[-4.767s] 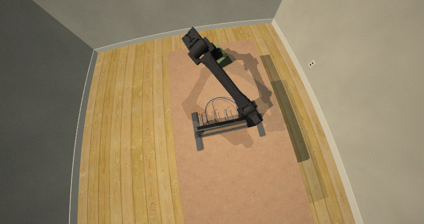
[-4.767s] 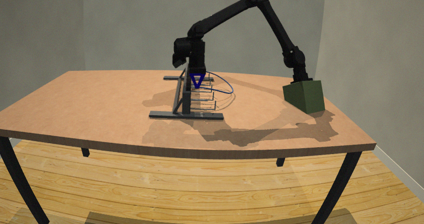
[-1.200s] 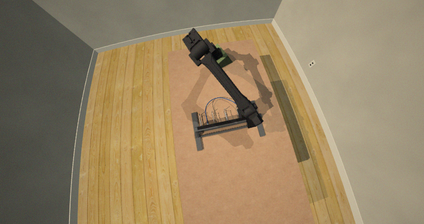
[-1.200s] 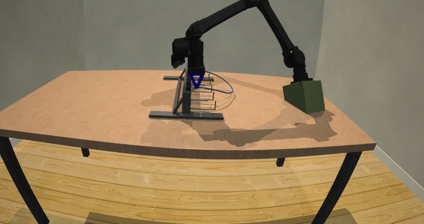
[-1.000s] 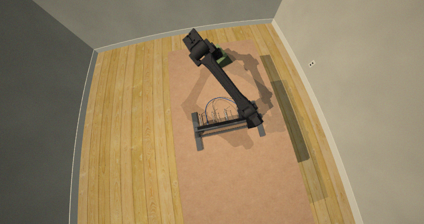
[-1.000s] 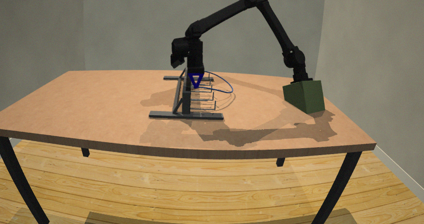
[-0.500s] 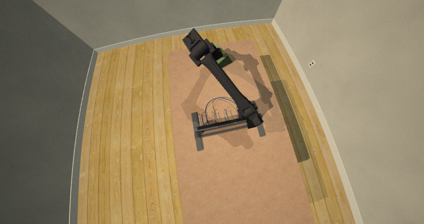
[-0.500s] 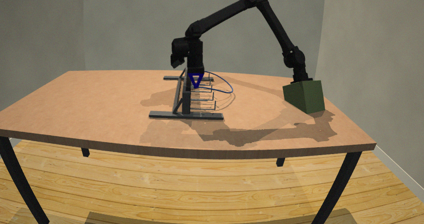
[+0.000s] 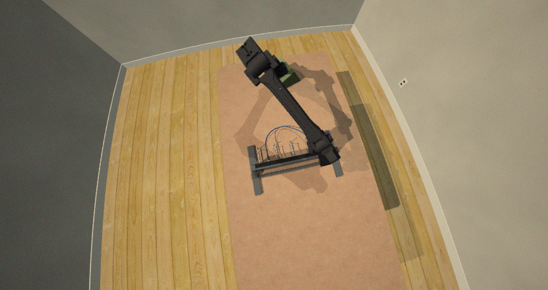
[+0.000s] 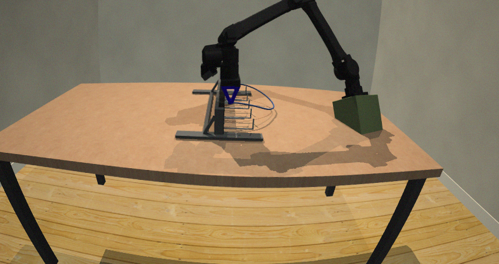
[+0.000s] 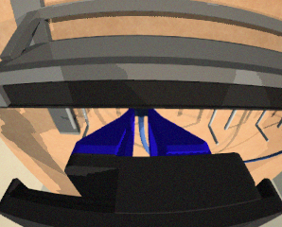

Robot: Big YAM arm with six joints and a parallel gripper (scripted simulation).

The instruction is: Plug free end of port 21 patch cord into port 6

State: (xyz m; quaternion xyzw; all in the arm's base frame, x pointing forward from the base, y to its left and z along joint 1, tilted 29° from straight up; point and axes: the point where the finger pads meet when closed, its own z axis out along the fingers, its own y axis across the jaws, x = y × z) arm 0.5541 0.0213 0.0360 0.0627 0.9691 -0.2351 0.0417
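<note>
The plug is 2 cm ahead of my hand.
</note>
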